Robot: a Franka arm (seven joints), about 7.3 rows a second.
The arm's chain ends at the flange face. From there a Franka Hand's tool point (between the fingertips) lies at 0.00 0.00 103.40 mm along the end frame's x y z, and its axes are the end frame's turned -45 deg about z.
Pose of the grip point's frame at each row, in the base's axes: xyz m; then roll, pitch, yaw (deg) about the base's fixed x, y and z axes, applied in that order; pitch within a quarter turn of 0, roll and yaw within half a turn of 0:
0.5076 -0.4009 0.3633 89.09 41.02 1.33
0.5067 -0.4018 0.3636 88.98 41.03 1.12
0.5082 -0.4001 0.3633 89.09 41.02 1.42
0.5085 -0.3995 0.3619 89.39 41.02 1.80
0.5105 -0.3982 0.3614 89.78 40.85 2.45
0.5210 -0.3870 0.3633 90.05 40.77 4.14
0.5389 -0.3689 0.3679 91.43 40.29 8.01
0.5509 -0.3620 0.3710 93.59 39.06 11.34
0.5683 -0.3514 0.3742 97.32 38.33 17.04
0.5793 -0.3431 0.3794 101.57 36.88 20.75
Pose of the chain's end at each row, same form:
0.5041 -0.2976 0.3621 89.31 -3.98 1.98
0.5035 -0.2985 0.3622 89.23 -3.97 1.84
0.5046 -0.2968 0.3621 89.31 -3.98 2.07
0.5045 -0.2962 0.3611 89.54 -3.98 2.23
0.5058 -0.2949 0.3611 89.83 -4.15 2.61
0.5136 -0.2839 0.3634 90.04 -4.23 4.10
0.5261 -0.2663 0.3699 91.09 -4.70 7.00
0.5346 -0.2600 0.3760 92.80 -5.88 8.79
0.5461 -0.2510 0.3845 95.77 -6.41 11.84
0.5550 -0.2440 0.3960 99.31 -7.46 12.53

